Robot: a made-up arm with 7 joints. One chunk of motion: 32 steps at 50 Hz.
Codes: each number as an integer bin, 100 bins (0 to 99) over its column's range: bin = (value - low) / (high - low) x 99, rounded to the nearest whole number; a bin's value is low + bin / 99 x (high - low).
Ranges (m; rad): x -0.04..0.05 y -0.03..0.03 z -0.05..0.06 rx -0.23..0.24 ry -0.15..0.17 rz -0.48..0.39
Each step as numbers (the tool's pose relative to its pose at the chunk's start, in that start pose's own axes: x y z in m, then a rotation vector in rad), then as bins.
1 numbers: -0.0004 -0.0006 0.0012 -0.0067 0.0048 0.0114
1 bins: 44 49 46 47 48 56
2 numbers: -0.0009 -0.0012 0.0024 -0.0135 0.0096 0.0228
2 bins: 43 48 47 46 49 57
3 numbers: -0.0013 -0.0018 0.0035 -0.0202 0.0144 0.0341
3 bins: 43 47 48 44 51 59
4 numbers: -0.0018 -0.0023 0.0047 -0.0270 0.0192 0.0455
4 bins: 42 46 49 43 52 60
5 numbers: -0.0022 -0.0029 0.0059 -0.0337 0.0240 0.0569
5 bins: 42 45 50 41 54 61
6 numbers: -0.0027 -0.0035 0.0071 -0.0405 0.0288 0.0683
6 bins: 41 44 51 40 55 62
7 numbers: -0.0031 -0.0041 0.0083 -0.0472 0.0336 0.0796
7 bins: 41 43 52 39 57 64
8 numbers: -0.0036 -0.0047 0.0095 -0.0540 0.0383 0.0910
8 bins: 40 42 54 37 58 65
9 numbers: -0.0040 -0.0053 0.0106 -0.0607 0.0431 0.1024
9 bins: 40 41 55 36 60 66
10 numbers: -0.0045 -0.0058 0.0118 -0.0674 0.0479 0.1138
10 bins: 39 40 56 34 61 68
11 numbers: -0.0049 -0.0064 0.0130 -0.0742 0.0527 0.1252
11 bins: 39 39 57 33 63 69
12 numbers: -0.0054 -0.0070 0.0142 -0.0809 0.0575 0.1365
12 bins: 38 38 58 31 64 70
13 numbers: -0.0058 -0.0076 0.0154 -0.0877 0.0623 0.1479
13 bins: 38 37 59 30 66 71
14 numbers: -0.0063 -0.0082 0.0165 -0.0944 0.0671 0.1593
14 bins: 37 36 60 29 67 73
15 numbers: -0.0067 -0.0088 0.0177 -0.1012 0.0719 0.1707
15 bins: 37 35 61 27 69 74
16 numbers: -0.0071 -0.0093 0.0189 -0.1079 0.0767 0.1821
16 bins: 36 34 62 26 70 75
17 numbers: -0.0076 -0.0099 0.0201 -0.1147 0.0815 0.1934
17 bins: 36 33 63 24 72 77
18 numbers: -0.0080 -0.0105 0.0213 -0.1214 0.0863 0.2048
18 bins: 35 32 64 23 73 78
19 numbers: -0.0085 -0.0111 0.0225 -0.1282 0.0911 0.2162
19 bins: 35 31 65 21 75 79
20 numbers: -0.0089 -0.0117 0.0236 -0.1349 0.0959 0.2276
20 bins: 34 30 66 20 76 81
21 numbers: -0.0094 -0.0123 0.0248 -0.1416 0.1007 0.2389
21 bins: 34 29 67 19 78 82
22 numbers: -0.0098 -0.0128 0.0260 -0.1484 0.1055 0.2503
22 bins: 33 28 68 17 79 83
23 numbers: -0.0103 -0.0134 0.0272 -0.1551 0.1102 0.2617
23 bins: 33 27 69 16 80 84
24 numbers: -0.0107 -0.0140 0.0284 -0.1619 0.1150 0.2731
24 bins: 32 26 71 14 82 86
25 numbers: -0.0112 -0.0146 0.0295 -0.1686 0.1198 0.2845
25 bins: 32 25 72 13 83 87
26 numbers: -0.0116 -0.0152 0.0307 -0.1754 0.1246 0.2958
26 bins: 31 24 73 12 85 88
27 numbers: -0.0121 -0.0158 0.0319 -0.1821 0.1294 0.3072
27 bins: 31 23 74 10 86 90
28 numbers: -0.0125 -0.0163 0.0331 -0.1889 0.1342 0.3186
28 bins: 30 23 75 9 88 91
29 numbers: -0.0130 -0.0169 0.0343 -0.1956 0.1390 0.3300
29 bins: 30 22 76 7 89 92
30 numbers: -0.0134 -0.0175 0.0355 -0.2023 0.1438 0.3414
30 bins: 29 21 77 6 91 93
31 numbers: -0.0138 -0.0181 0.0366 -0.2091 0.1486 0.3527
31 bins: 29 20 78 4 92 95
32 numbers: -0.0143 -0.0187 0.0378 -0.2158 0.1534 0.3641
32 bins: 28 19 79 3 94 96
